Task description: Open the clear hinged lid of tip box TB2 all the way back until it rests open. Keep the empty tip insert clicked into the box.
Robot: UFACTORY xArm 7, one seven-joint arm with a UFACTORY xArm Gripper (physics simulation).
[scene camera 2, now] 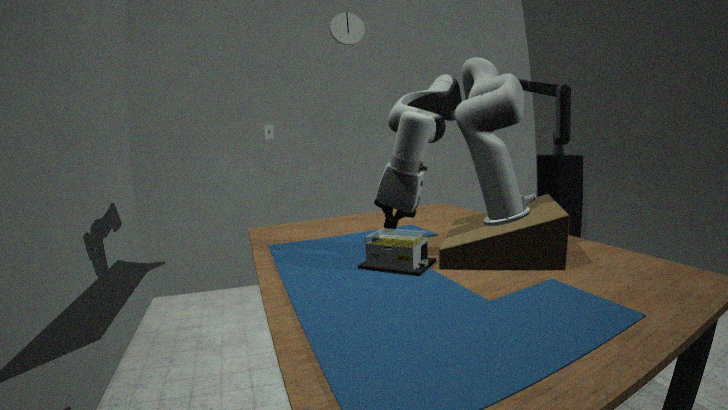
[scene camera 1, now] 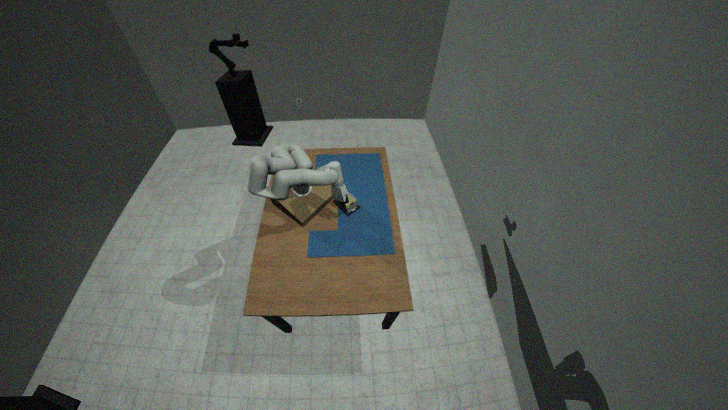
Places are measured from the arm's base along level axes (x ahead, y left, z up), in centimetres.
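Pixels of known places: gripper, fingertip midpoint: [scene camera 2: 388,231] [scene camera 1: 343,208]; arm's base, origin of the base link: [scene camera 2: 507,217] [scene camera 1: 301,189].
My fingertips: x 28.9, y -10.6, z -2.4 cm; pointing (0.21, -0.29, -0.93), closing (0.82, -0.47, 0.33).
Note:
Ahead of a thing's pixels: the offset from my fingertips to its top centre. "spot": to the spot under its first point. Level surfaces: height alone.
The tip box TB2 @[dz +1.3, dx +0.3, dy +8.3 cm] [scene camera 1: 351,206] [scene camera 2: 391,254] is a pale box with a yellow insert @[dz +1.1, dx +0.3, dy +8.3 cm] [scene camera 2: 394,241] near its top. It stands upright on a dark base plate @[spot: dz -5.6, dx +6.2, dy +9.8 cm] [scene camera 2: 374,267] on the blue mat. Its clear lid @[spot: dz +1.3, dx +2.8, dy +7.8 cm] [scene camera 2: 385,234] is down over the insert in the scene camera 2 view. My gripper [scene camera 2: 390,226] is shut and empty, pointing down at the far side of the box, with its fingertips close to the lid's upper edge. Whether the fingertips touch the lid cannot be told. In the scene camera 1 view the fingers are too small to make out.
The blue mat @[dz -6.4 cm] [scene camera 1: 364,239] [scene camera 2: 407,336] lies on the wooden table @[dz -6.7 cm] [scene camera 1: 326,285] [scene camera 2: 611,257]. The arm's base stands on a wooden wedge [scene camera 1: 300,211] [scene camera 2: 504,249] beside the box. A black pedestal [scene camera 1: 241,106] [scene camera 2: 560,188] with a dark arm stands beyond the table.

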